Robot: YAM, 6 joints.
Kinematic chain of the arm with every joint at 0, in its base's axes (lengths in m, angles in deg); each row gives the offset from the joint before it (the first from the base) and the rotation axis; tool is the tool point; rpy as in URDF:
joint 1: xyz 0 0 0.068 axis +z
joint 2: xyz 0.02 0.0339 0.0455 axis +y
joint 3: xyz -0.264 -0.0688 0 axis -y
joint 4: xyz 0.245 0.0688 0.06 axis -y
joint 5: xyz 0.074 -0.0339 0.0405 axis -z
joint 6: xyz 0.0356 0 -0.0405 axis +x
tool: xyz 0 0 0 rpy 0 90 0
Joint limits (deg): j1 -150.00..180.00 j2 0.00..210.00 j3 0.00..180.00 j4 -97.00..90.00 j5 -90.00..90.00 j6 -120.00..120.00
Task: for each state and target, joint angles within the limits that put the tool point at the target. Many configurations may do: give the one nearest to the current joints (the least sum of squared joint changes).
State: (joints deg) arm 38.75 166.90 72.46 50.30 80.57 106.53
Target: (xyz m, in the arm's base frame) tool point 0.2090 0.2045 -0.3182
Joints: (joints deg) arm 50.95 203.28 96.45 45.63 70.07 106.53
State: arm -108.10 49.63 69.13 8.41 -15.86 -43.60
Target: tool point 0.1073 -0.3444 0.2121
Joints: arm -74.40 94.56 55.89 5.95 -17.55 -43.60
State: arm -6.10 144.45 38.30 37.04 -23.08 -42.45
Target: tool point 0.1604 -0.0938 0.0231
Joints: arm -34.48 108.20 10.23 40.43 -22.26 -42.45
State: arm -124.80 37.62 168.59 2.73 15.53 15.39
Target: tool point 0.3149 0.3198 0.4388
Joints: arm -135.97 12.86 139.75 -28.22 18.07 15.39
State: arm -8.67 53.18 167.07 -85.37 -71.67 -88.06
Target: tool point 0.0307 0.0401 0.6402
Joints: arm 9.90 80.81 162.32 -71.25 -74.02 -88.06
